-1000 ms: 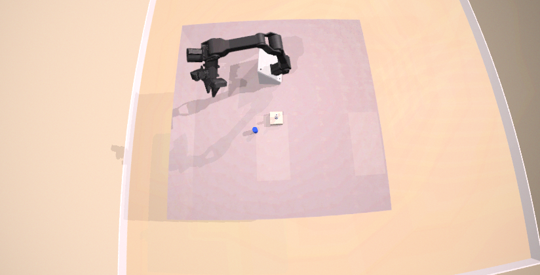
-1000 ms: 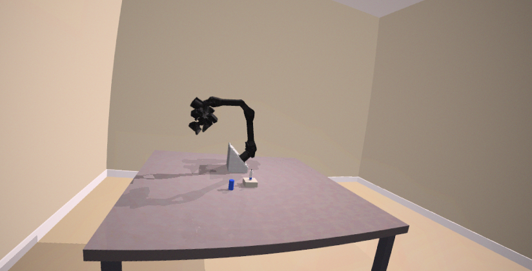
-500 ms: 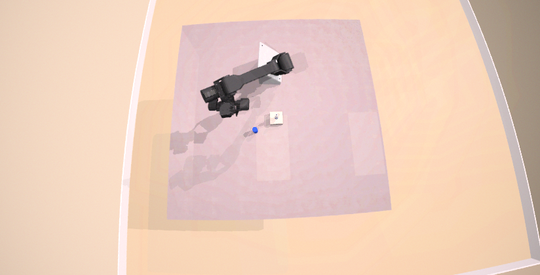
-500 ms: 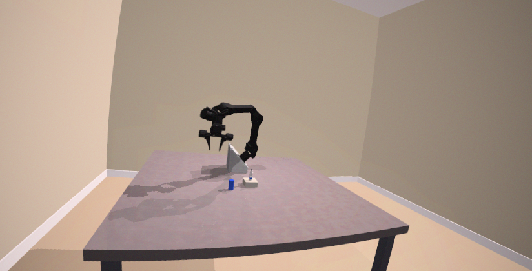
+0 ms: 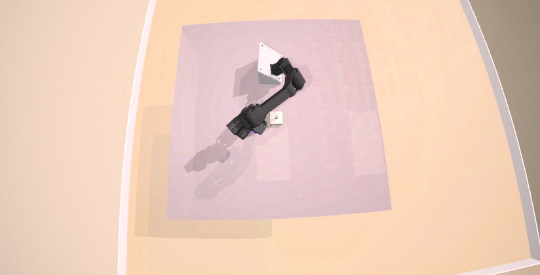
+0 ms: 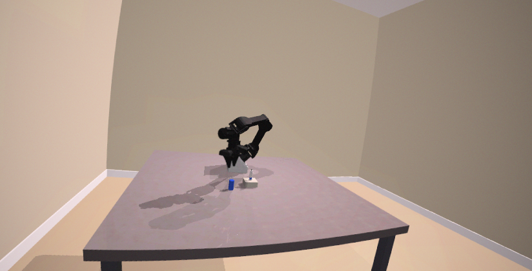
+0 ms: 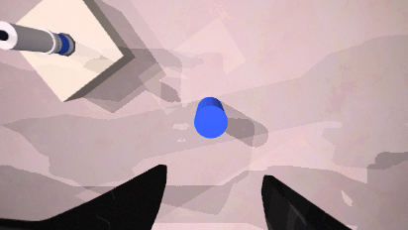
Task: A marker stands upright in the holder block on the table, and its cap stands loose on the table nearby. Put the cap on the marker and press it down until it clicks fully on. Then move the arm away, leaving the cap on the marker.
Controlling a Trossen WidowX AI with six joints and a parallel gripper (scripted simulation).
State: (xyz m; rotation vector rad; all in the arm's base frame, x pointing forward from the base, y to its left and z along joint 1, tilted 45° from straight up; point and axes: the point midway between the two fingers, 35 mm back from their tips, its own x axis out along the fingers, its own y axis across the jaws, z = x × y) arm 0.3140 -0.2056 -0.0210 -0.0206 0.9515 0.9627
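The blue cap is 1 cm ahead of my gripper tip, 1 cm to the left of it and 10 cm below it. Also, from my gripper tip: beige holder block 5 cm behind, 14 cm to the left, 11 cm below.
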